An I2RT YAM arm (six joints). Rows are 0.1 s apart.
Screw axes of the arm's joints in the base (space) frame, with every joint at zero. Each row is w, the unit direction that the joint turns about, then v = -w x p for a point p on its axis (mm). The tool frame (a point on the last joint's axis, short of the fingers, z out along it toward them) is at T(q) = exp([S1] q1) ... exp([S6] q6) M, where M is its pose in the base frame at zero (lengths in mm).
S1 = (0, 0, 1, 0, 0, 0)
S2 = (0, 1, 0, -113.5, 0, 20)
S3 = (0, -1, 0, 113.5, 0, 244)
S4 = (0, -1, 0, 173.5, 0, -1)
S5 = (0, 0, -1, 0, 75, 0)
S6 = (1, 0, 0, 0, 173.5, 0)
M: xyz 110.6 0 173.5 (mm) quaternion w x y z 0.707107 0 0.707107 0
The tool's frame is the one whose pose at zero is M.
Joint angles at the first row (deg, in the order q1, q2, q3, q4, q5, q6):
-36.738 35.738 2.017 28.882 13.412 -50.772
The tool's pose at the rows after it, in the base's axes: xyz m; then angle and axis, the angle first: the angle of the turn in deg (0 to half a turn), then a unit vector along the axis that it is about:
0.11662 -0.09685 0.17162 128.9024 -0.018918 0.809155 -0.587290
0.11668 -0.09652 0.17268 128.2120 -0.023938 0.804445 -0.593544
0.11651 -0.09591 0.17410 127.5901 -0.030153 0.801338 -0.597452
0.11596 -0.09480 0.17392 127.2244 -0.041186 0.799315 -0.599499
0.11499 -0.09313 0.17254 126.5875 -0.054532 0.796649 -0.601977
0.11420 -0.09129 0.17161 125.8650 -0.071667 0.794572 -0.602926
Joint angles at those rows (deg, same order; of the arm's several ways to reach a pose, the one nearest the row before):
-36.738 36.561 1.475 31.177 12.750 -51.332
-36.735 36.596 1.243 32.517 12.267 -51.822
-36.738 36.102 1.187 32.849 11.619 -52.258
-36.738 35.417 0.885 32.892 10.697 -53.034
-36.738 34.615 0.200 33.388 9.458 -53.861
-36.739 33.575 -0.327 33.359 7.824 -54.797

